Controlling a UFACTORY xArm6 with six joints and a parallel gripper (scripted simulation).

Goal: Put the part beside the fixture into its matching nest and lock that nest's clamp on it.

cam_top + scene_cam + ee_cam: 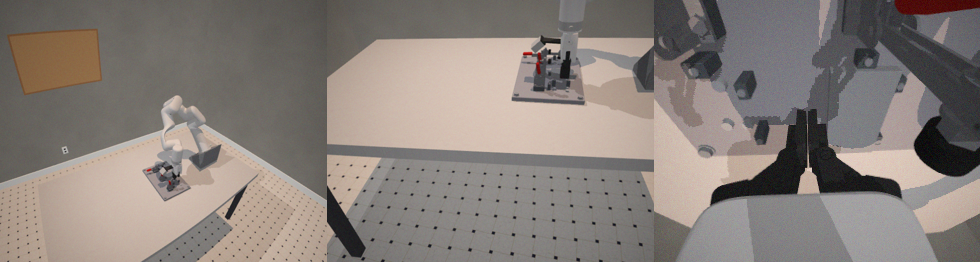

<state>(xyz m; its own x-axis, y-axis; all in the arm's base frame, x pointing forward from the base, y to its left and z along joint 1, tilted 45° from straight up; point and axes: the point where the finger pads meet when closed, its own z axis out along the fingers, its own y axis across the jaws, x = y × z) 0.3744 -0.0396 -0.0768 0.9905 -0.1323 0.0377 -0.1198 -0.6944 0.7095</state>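
My gripper is now 4 cm to the left of the flat grey part and 2 cm above it. The rest, counted from my hand: grey fixture plate: 5 cm to the right, 5 cm ahead, 4 cm below.
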